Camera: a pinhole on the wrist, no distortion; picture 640 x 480 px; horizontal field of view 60.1 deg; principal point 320.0 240.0 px. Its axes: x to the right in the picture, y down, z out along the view. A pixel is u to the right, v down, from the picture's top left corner.
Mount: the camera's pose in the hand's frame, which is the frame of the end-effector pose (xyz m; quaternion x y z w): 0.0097 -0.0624 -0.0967 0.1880 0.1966 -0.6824 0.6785
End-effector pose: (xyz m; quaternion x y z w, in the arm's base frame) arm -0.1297 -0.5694 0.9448 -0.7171 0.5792 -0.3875 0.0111
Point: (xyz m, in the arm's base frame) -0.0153 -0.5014 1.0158
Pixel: 468.7 116.4
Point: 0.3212 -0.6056 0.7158
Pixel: 205.0 142.0
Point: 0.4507 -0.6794 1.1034
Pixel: 515.3 423.1
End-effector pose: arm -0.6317 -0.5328 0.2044 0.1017 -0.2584 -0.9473 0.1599
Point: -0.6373 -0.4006 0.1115
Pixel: 506.3 42.0
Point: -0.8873 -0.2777 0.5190
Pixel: 39.7 346.6
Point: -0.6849 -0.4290 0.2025
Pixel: 135.2 243.6
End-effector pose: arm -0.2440 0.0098 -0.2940 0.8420 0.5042 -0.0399 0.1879
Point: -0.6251 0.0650 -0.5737
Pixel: 524.8 137.6
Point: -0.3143 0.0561 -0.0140
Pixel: behind the camera
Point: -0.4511 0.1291 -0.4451
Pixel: 514.6 295.9
